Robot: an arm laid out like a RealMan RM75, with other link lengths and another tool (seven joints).
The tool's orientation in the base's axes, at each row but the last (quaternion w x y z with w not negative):
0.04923 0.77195 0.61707 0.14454
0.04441 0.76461 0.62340 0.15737
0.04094 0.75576 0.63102 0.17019
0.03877 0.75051 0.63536 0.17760
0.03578 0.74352 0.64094 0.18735
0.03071 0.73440 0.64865 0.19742
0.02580 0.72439 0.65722 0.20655
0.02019 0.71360 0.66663 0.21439
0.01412 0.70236 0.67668 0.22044
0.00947 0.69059 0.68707 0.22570
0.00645 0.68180 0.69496 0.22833
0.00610 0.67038 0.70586 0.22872
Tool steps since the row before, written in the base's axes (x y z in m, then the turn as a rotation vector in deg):
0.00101 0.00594 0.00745 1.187 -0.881 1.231
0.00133 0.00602 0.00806 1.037 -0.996 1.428
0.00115 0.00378 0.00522 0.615 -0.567 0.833
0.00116 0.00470 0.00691 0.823 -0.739 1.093
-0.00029 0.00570 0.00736 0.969 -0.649 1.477
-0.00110 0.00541 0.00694 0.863 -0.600 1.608
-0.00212 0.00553 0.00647 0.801 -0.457 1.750
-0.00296 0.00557 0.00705 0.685 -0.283 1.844
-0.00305 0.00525 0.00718 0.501 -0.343 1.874
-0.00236 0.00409 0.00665 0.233 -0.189 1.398
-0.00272 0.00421 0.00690 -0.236 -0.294 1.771
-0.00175 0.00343 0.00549 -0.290 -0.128 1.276
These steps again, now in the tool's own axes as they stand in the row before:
0.00715 0.00146 -0.00621 -0.419 1.633 -0.927
0.00755 0.00206 -0.00646 -0.519 1.569 -1.172
0.00490 0.00177 -0.00397 -0.288 0.922 -0.679
0.00620 0.00216 -0.00530 -0.371 1.224 -0.885
0.00719 0.00088 -0.00585 -0.179 1.458 -1.176
0.00687 0.00021 -0.00561 -0.107 1.390 -1.322
0.00693 -0.00074 -0.00532 0.065 1.356 -1.438
0.00726 -0.00119 -0.00595 0.256 1.257 -1.518
0.00715 -0.00104 -0.00602 0.210 1.098 -1.622
0.00599 -0.00031 -0.00552 0.227 0.682 -1.236
0.00628 -0.00046 -0.00575 0.273 0.365 -1.753
0.00507 0.00015 -0.00439 0.288 0.149 -1.274

